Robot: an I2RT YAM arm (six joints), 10 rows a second.
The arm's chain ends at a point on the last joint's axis. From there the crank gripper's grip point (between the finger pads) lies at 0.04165 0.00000 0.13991 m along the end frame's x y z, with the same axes.
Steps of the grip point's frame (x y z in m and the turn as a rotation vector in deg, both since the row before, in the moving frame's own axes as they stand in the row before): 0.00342 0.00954 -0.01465 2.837 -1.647 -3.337; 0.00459 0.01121 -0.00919 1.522 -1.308 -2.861; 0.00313 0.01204 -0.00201 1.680 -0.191 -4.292; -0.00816 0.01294 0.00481 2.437 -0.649 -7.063; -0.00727 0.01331 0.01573 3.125 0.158 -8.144; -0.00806 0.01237 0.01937 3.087 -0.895 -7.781
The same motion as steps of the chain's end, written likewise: 0.00773 0.01880 -0.01556 2.837 -1.647 -3.337; 0.00794 0.01694 -0.01003 1.522 -1.308 -2.861; 0.00387 0.01924 -0.00204 1.680 -0.191 -4.292; -0.00589 0.02391 0.00458 2.437 -0.649 -7.063; -0.00669 0.02683 0.01621 3.125 0.158 -8.144; -0.00498 0.02539 0.01909 3.087 -0.895 -7.781
